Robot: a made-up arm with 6 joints.
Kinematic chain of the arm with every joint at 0, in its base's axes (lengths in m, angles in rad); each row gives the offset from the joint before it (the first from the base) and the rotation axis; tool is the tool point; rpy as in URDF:
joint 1: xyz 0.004 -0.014 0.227 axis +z
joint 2: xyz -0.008 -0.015 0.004 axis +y
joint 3: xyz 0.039 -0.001 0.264 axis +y
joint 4: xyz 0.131 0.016 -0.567 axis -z
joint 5: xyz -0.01 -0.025 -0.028 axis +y
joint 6: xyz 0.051 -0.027 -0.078 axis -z
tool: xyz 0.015 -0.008 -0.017 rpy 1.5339 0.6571 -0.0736
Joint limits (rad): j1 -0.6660..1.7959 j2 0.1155..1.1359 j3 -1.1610..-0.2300 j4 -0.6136..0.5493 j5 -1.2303..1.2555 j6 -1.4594..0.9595
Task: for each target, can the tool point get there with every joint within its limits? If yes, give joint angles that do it. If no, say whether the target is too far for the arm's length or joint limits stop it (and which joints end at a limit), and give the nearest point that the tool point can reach.
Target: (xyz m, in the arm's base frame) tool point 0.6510 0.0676 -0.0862
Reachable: yes | joints 0.2283 0.5521 -1.0414 0.0330 -0.0268 0.4030
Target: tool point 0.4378 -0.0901 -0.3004
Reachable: yes | joints -0.0176 0.9024 -0.9511 0.4475 -0.2184 -1.1978
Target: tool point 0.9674 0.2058 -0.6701
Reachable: no: too far | nearest point 0.5590 0.1126 -0.2912 | short by 0.565 m
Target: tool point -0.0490 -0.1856 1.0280
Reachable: no: joint limits stop it (at a limit: joint 1, joint 2, joint 3, joint 5) | nearest point 0.4956 -0.4659 0.4095 | short by 0.870 m
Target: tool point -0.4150 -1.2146 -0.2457
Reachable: no: too far | nearest point -0.0862 -0.2724 -0.1595 | short by 1.002 m
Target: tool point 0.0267 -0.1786 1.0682
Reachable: no: joint limits stop it (at a limit: joint 1, joint 2, joint 3, joint 5) | nearest point 0.5107 -0.4531 0.4162 | short by 0.857 m
